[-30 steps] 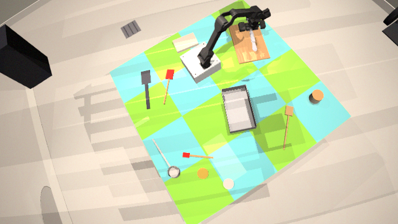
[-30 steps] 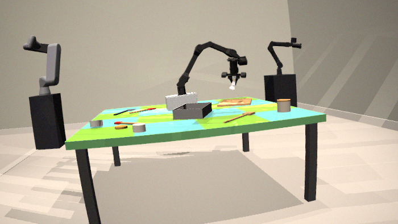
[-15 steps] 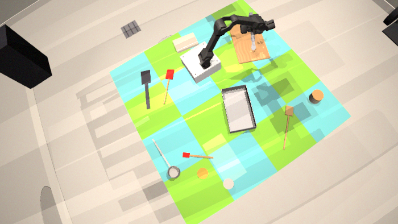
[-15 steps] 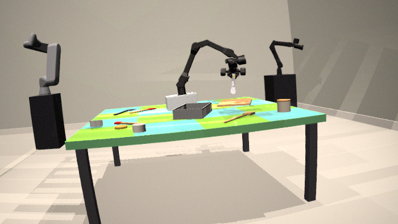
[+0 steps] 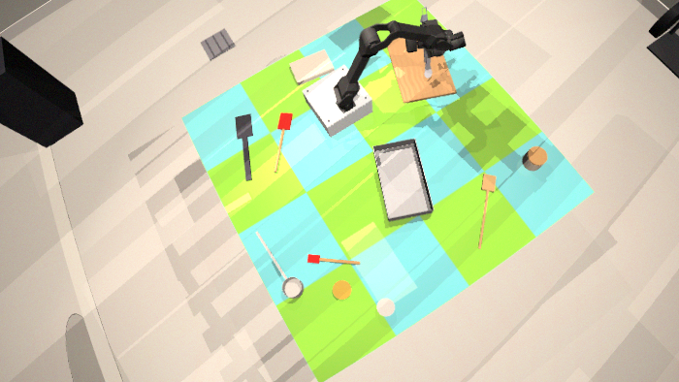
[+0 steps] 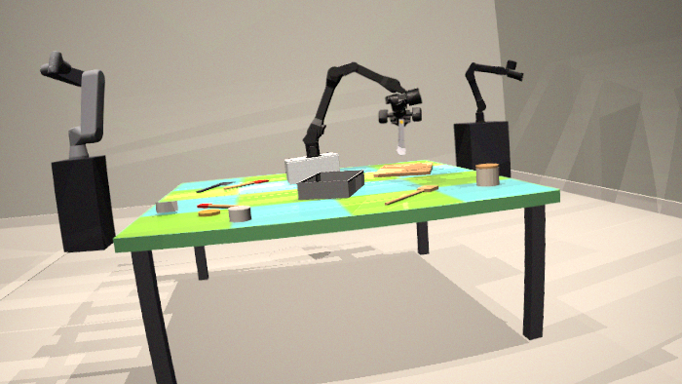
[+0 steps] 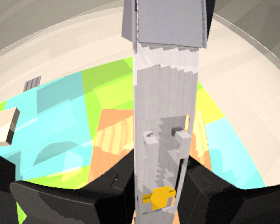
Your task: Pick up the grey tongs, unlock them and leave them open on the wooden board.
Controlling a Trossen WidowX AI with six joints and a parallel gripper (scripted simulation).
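My gripper tip is 20 cm above the wooden board. Also, from my gripper tip: jar 64 cm ahead, 11 cm to the left, 17 cm below; red spatula 4 cm behind, 70 cm to the right, 20 cm below; grey roasting tin 41 cm ahead, 39 cm to the right, 18 cm below.
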